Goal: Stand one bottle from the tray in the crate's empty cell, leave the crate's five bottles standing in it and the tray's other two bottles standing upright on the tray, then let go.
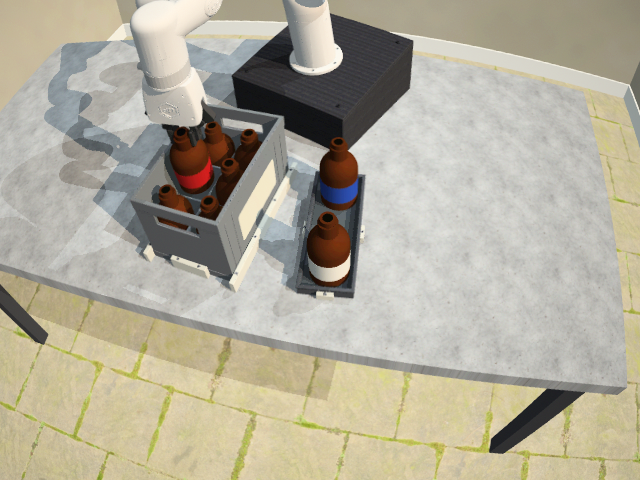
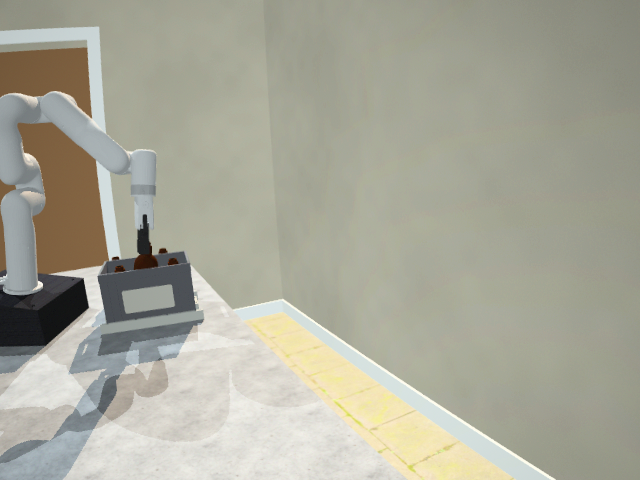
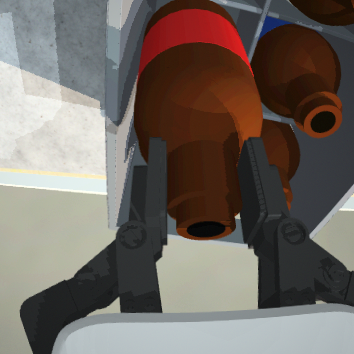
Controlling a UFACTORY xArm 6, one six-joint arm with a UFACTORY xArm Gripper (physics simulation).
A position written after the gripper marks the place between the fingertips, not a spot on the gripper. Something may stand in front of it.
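Note:
Image 1: the gripper (image 1: pixel 186 138), a red-labelled bottle (image 1: pixel 192 165), a blue-labelled bottle (image 1: pixel 338 167), a white-labelled bottle (image 1: pixel 328 243). Image 2: gripper (image 2: pixel 143 253). Image 3: gripper (image 3: pixel 202 156), red-labelled bottle (image 3: pixel 195 88).

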